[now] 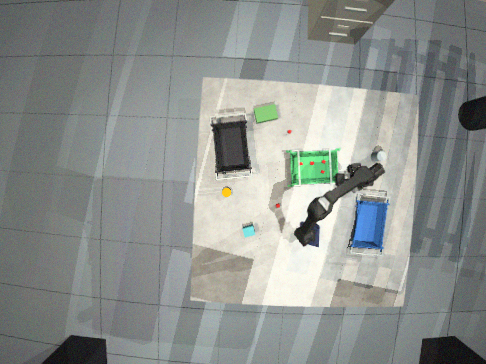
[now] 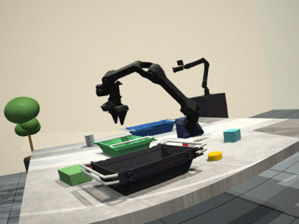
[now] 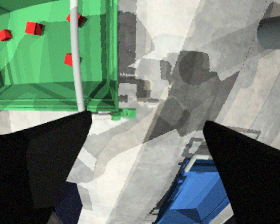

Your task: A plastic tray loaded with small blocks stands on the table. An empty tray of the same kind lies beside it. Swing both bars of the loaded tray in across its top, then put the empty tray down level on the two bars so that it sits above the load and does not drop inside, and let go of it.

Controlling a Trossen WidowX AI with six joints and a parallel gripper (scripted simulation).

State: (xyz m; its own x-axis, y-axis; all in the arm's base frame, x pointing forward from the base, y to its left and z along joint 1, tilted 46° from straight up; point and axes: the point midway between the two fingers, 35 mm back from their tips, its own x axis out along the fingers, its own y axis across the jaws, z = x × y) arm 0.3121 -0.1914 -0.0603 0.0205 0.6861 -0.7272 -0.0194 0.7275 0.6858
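Now: gripper tip 26 cm past the blue tray, 17 cm to the left of it and 7 cm above it. From my gripper tip the other things lie so: cyan cube 51 cm to the left, 31 cm behind, 10 cm below; green block 44 cm to the left, 35 cm ahead, 10 cm below; grey cylinder 21 cm to the right, 13 cm ahead, 8 cm below.
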